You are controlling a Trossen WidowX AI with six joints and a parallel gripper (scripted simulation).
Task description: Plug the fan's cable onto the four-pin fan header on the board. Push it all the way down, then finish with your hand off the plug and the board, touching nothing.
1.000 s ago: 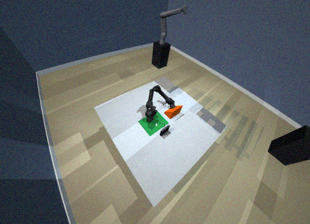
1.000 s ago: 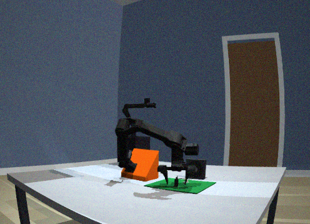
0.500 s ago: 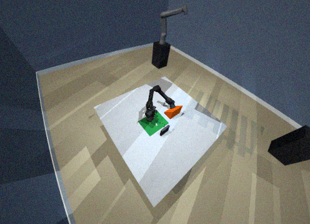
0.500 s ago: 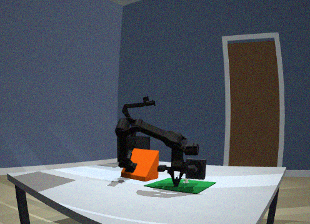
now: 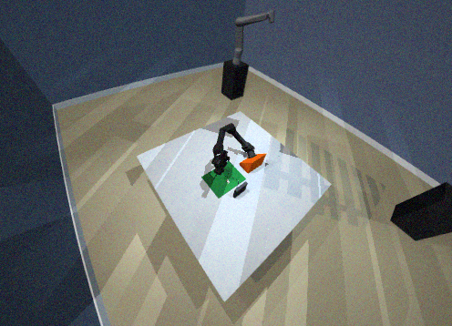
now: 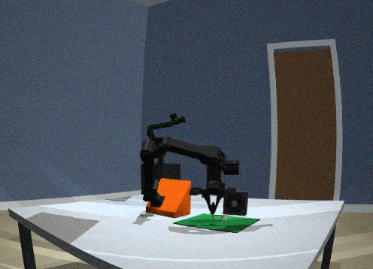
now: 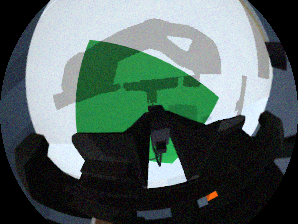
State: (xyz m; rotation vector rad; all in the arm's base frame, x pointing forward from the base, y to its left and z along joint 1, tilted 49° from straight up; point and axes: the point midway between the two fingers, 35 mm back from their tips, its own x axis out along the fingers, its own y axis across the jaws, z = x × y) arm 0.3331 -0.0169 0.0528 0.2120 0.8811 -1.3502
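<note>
Right now my gripper tip is 5 cm to the right of the green board and 8 cm above it. From my gripper tip the other things lie so: black fan (1 cm behind, 22 cm to the left); then dark plug (1 cm to the left, 1 cm above).
</note>
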